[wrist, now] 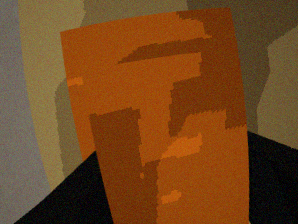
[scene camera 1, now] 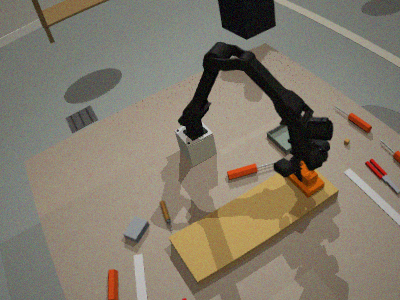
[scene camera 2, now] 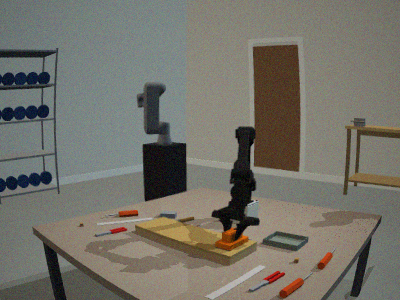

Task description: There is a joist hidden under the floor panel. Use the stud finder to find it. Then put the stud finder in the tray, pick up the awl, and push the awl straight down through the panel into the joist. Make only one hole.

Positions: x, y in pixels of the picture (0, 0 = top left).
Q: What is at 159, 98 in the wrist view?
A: A stud finder.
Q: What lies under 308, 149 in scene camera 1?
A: My gripper.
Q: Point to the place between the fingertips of my gripper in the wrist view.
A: At 166, 144
